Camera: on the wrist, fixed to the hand. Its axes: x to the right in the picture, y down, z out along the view.
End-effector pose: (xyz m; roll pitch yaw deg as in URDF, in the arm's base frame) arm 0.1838 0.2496 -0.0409 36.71 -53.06 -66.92
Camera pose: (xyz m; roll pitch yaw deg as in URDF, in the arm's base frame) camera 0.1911 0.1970 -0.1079 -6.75 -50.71 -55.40
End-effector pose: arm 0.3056 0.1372 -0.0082 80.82 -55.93 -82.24
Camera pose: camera 0.3576 0.1003 -0.0652 35.76 -59.11 -69.60
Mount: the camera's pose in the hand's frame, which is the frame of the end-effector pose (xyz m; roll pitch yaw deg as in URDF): -0.0228 -0.0597 -0.0568 -34.14 5.76 4.78
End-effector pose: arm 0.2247 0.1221 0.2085 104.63 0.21 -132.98
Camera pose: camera 0.2916 0.0911 0.1652 70.03 -5.85 -128.59
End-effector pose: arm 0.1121 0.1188 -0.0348 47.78 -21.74 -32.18
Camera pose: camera 0.1210 0.1155 -0.1198 10.46 -21.20 -24.16
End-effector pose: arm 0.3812 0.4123 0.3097 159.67 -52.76 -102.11
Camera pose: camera 0.4636 0.4352 0.3112 129.36 -59.74 -106.99
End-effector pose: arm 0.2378 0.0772 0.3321 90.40 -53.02 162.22
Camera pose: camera 0.1883 0.0330 0.2782 47.24 -57.39 172.89
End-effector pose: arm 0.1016 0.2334 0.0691 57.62 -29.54 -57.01
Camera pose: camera 0.1259 0.2253 -0.0125 18.95 -30.20 -48.42
